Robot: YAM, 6 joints.
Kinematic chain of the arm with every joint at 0, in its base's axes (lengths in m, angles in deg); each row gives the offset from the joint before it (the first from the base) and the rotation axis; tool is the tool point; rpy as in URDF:
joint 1: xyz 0 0 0.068 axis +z
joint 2: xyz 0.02 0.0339 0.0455 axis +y
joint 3: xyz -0.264 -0.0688 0 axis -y
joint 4: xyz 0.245 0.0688 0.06 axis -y
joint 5: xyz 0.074 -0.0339 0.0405 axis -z
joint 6: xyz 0.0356 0 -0.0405 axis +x
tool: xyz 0 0 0 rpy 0 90 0
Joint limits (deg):
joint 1: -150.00..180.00
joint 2: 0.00..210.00
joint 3: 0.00..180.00
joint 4: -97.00..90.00
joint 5: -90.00..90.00
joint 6: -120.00..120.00
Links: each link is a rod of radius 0.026 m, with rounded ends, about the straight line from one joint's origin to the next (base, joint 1, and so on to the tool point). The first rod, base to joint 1, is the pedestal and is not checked.
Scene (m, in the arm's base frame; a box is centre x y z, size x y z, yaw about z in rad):
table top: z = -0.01
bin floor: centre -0.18 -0.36 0 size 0.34 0.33 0.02 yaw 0.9
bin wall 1: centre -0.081 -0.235 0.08 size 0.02 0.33 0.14 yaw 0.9
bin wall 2: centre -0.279 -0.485 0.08 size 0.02 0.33 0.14 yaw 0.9
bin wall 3: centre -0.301 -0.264 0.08 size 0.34 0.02 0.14 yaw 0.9
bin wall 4: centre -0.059 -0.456 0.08 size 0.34 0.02 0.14 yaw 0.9
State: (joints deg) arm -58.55 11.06 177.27 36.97 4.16 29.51
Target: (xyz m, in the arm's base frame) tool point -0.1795 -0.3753 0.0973
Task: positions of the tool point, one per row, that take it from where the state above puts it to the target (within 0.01 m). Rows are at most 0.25 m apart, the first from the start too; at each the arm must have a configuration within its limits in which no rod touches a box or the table.
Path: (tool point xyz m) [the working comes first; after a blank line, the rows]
Joints at the target: -114.85 119.91 66.18 4.31 8.35 29.51
Straight joint move there: clear.

1: -0.2307 0.5014 0.3563
2: -0.1273 0.3958 0.5540
3: -0.0413 0.2064 0.6751
4: -0.0026 -0.0218 0.6973
5: -0.0194 -0.2321 0.6209
6: -0.0759 -0.3747 0.4685
7: -0.1405 -0.4216 0.2788
8: -0.1795 -0.3753 0.0974

